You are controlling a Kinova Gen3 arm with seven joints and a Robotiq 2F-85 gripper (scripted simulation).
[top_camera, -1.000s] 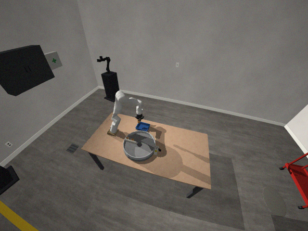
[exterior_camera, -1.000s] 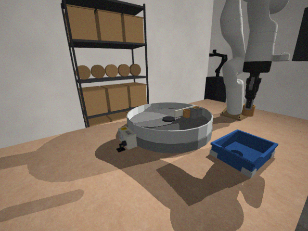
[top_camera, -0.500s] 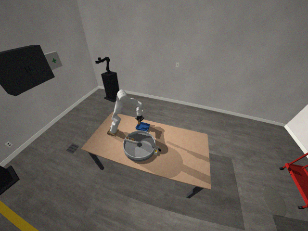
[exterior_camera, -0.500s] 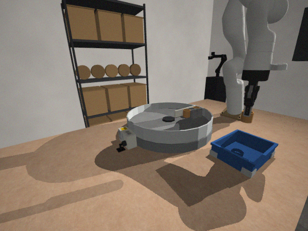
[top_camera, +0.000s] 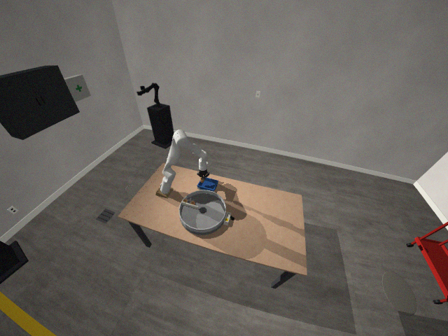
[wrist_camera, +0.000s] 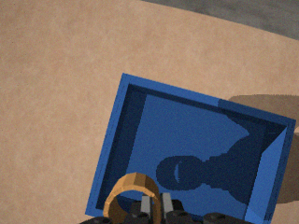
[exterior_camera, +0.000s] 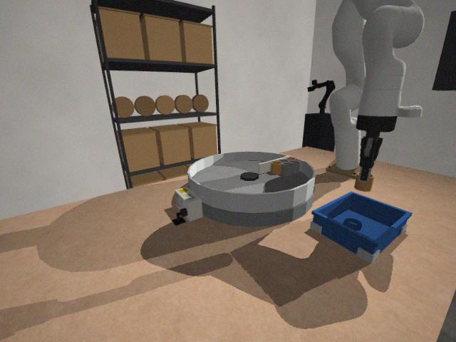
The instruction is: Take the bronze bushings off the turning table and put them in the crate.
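My gripper is now 3 cm short of the blue crate, 3 cm to the right of it and 11 cm above it. Round my hand: grey turning table 17 cm ahead, 28 cm to the right, 8 cm below.
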